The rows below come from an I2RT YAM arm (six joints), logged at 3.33 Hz.
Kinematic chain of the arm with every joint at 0, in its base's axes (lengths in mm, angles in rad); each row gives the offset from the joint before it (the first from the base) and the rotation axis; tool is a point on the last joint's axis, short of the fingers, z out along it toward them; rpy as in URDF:
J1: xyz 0 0 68 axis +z
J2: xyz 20 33.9 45.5 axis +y
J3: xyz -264 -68.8 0 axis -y
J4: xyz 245 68.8 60 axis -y
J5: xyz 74 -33.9 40.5 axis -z
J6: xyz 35.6 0 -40.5 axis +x
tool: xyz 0 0 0 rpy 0 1.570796 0
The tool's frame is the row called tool.
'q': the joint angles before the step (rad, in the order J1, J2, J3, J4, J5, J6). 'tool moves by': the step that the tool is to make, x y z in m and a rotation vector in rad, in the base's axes. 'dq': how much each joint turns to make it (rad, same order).
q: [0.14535, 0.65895, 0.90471, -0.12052, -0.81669, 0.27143]
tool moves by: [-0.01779, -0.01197, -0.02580, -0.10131, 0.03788, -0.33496]
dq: [0.00032, -0.12453, -0.05500, -0.20943, 0.33015, -0.14167]
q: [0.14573, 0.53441, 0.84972, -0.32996, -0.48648, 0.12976]
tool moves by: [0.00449, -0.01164, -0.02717, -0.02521, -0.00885, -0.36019]
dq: [0.00005, -0.06415, -0.11974, 0.05413, 0.36062, -0.02158]
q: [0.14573, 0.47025, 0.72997, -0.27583, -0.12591, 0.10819]
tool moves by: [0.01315, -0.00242, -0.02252, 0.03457, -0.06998, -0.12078]
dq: [0.00001, -0.00795, -0.13464, 0.20244, 0.12126, 0.02143]
